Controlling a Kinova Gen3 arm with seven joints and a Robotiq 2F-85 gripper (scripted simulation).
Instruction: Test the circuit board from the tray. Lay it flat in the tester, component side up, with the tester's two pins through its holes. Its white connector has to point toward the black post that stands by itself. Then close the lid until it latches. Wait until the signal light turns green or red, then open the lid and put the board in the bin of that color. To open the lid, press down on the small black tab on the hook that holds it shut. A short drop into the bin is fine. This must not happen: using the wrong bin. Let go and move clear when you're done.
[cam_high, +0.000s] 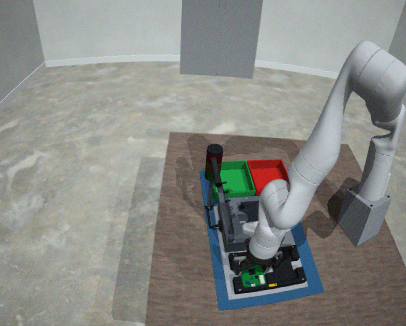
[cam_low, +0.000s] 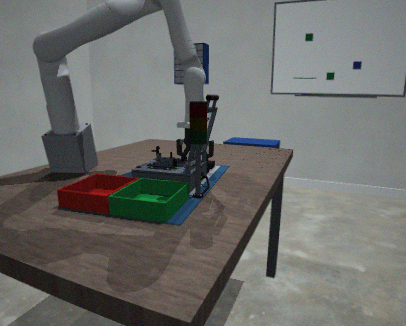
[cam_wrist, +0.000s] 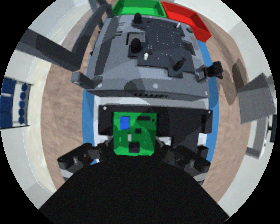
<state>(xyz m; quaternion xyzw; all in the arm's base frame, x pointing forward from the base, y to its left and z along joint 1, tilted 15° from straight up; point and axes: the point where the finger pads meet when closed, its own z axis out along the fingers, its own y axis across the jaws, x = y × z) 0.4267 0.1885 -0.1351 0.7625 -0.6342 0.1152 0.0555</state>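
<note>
Right now the green circuit board is right at my hand. From my hand the other things lie so: clear lid 110 mm ahead, 150 mm to the right, 160 mm above; red bin 80 mm behind, 390 mm to the right, 10 mm below; green bin 70 mm ahead, 360 mm to the right, 10 mm below.
</note>
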